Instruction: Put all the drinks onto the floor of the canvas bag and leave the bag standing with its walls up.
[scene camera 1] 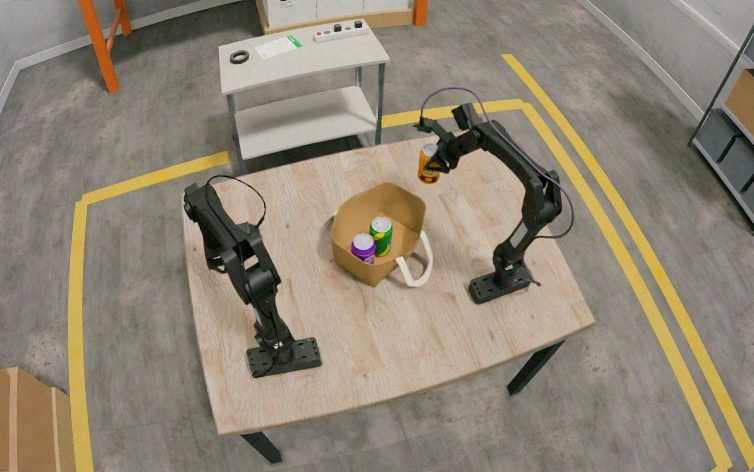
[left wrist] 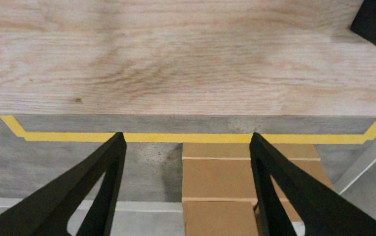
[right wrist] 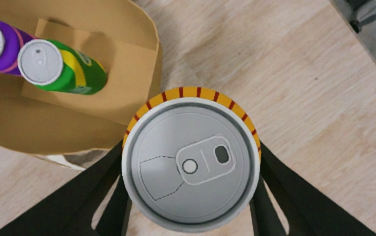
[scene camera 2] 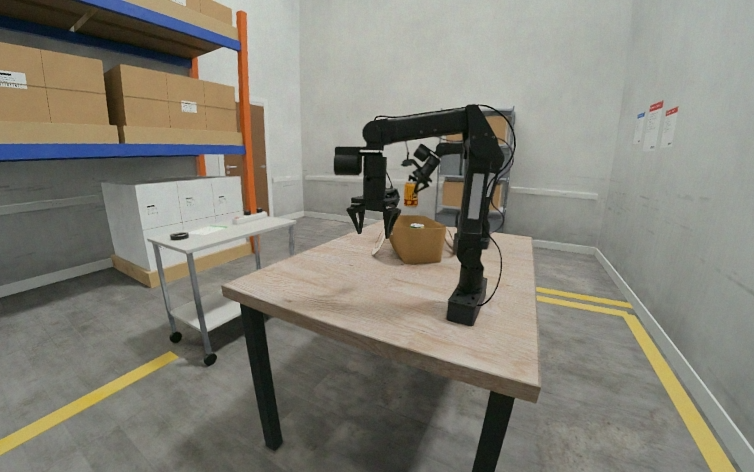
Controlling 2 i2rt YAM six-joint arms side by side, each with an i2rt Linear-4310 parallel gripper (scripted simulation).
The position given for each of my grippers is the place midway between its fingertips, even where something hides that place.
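Left gripper [scene camera 2: 373, 236], [scene camera 1: 222, 260], [left wrist: 187, 138]. Right gripper [scene camera 1: 428, 161], [right wrist: 191, 136]. Tan canvas bag [scene camera 1: 356, 213], [right wrist: 41, 129], [scene camera 2: 414, 245].
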